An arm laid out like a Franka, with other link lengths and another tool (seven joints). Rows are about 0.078 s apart.
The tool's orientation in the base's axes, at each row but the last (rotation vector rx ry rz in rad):
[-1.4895, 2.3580, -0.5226]
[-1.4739, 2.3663, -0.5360]
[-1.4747, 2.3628, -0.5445]
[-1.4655, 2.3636, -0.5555]
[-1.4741, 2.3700, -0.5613]
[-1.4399, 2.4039, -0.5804]
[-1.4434, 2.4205, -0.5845]
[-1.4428, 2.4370, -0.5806]
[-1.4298, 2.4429, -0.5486]
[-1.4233, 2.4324, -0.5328]
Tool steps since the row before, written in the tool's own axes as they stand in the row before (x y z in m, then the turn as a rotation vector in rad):
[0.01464, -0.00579, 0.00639, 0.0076, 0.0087, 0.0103]
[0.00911, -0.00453, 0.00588, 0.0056, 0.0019, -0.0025]
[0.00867, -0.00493, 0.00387, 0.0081, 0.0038, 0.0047]
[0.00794, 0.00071, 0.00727, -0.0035, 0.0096, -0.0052]
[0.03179, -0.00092, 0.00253, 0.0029, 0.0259, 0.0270]
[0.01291, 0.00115, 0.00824, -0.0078, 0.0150, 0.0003]
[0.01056, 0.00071, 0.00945, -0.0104, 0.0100, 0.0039]
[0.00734, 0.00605, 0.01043, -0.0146, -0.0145, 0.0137]
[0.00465, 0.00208, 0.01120, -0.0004, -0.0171, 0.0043]
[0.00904, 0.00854, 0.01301, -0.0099, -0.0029, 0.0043]
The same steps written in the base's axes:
[0.00133, -0.01648, -0.00391, -0.0056, -0.0049, -0.0136]
[0.00227, -0.01094, -0.00363, -0.0050, -0.0039, 0.0010]
[0.00190, -0.01041, -0.00158, -0.0044, -0.0065, -0.0064]
[-0.00072, -0.00805, -0.00715, -0.0083, 0.0079, 0.0002]
[-0.01190, -0.02944, -0.00313, -0.0097, 0.0031, -0.0361]
[-0.00332, -0.01255, -0.00821, -0.0078, 0.0132, -0.0071]
[-0.00157, -0.01095, -0.00889, -0.0012, 0.0126, -0.0079]
[-0.00398, -0.00603, -0.01213, 0.0238, 0.0037, -0.0054]
[0.00064, -0.00528, -0.01110, 0.0152, -0.0081, 0.0037]
[-0.00563, -0.00637, -0.01587, 0.0088, 0.0066, -0.0021]

